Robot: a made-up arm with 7 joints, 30 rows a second.
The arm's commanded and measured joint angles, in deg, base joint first. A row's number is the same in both.
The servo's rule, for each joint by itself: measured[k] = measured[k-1] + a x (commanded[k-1-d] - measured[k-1]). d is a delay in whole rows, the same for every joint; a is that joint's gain. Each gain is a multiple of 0.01, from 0.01 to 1. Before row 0 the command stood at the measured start. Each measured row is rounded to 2 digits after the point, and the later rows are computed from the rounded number. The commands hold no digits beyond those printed.
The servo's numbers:
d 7
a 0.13 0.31 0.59 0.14 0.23 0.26 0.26
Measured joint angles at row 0: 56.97 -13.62 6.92 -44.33 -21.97 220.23 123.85
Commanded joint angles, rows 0 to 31: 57.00 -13.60 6.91 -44.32 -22.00 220.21 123.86; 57.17 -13.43 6.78 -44.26 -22.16 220.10 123.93; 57.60 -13.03 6.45 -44.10 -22.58 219.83 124.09; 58.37 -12.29 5.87 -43.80 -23.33 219.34 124.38; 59.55 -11.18 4.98 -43.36 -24.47 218.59 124.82; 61.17 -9.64 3.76 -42.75 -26.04 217.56 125.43; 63.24 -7.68 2.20 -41.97 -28.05 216.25 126.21; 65.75 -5.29 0.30 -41.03 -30.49 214.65 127.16; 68.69 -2.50 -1.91 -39.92 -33.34 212.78 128.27; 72.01 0.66 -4.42 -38.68 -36.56 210.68 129.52; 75.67 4.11 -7.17 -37.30 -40.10 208.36 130.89; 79.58 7.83 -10.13 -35.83 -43.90 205.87 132.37; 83.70 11.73 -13.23 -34.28 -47.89 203.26 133.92; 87.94 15.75 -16.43 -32.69 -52.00 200.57 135.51; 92.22 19.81 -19.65 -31.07 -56.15 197.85 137.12; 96.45 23.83 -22.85 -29.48 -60.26 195.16 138.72; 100.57 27.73 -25.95 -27.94 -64.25 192.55 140.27; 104.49 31.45 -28.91 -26.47 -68.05 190.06 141.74; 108.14 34.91 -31.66 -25.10 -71.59 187.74 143.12; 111.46 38.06 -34.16 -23.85 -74.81 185.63 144.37; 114.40 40.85 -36.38 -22.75 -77.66 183.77 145.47; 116.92 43.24 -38.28 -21.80 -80.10 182.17 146.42; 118.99 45.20 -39.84 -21.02 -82.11 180.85 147.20; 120.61 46.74 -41.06 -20.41 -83.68 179.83 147.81; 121.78 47.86 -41.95 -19.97 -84.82 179.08 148.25; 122.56 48.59 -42.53 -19.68 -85.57 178.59 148.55; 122.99 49.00 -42.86 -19.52 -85.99 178.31 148.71; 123.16 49.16 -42.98 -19.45 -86.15 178.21 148.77; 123.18 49.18 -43.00 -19.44 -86.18 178.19 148.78; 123.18 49.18 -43.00 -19.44 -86.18 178.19 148.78; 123.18 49.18 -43.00 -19.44 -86.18 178.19 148.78; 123.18 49.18 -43.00 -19.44 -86.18 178.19 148.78
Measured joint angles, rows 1 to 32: 56.97 -13.62 6.92 -44.33 -21.97 220.23 123.85; 56.97 -13.62 6.92 -44.33 -21.97 220.23 123.85; 56.97 -13.62 6.92 -44.33 -21.97 220.23 123.85; 56.97 -13.62 6.92 -44.33 -21.97 220.23 123.85; 56.97 -13.62 6.92 -44.33 -21.97 220.23 123.85; 56.97 -13.62 6.92 -44.33 -21.97 220.23 123.85; 56.97 -13.62 6.92 -44.33 -21.97 220.23 123.85; 56.97 -13.61 6.91 -44.33 -21.98 220.22 123.85; 57.00 -13.55 6.83 -44.32 -22.02 220.19 123.87; 57.08 -13.39 6.61 -44.29 -22.15 220.10 123.93; 57.25 -13.05 6.17 -44.22 -22.42 219.90 124.05; 57.55 -12.47 5.47 -44.10 -22.89 219.56 124.25; 58.02 -11.59 4.46 -43.91 -23.61 219.04 124.56; 58.70 -10.38 3.13 -43.64 -24.63 218.31 124.99; 59.62 -8.80 1.46 -43.27 -25.98 217.36 125.55; 60.80 -6.85 -0.53 -42.80 -27.67 216.17 126.26; 62.26 -4.52 -2.83 -42.22 -29.71 214.74 127.11; 64.00 -1.84 -5.39 -41.53 -32.10 213.08 128.09; 66.03 1.16 -8.19 -40.73 -34.81 211.21 129.20; 68.33 4.44 -11.16 -39.83 -37.82 209.14 130.43; 70.88 7.95 -14.27 -38.83 -41.08 206.91 131.75; 73.65 11.63 -17.44 -37.74 -44.55 204.55 133.15; 76.61 15.41 -20.63 -36.58 -48.16 202.11 134.60; 79.72 19.23 -23.77 -35.37 -51.86 199.62 136.07; 82.94 23.02 -26.80 -34.12 -55.58 197.13 137.54; 86.22 26.71 -29.67 -32.86 -59.26 194.69 138.99; 89.50 30.23 -32.32 -31.60 -62.84 192.33 140.39; 92.74 33.52 -34.72 -30.36 -66.25 190.10 141.71; 95.88 36.53 -36.82 -29.16 -69.44 188.04 142.93; 98.88 39.22 -38.60 -28.02 -72.35 186.17 144.04; 101.70 41.55 -40.05 -26.95 -74.96 184.52 145.02; 104.31 43.51 -41.17 -25.97 -77.23 183.11 145.86
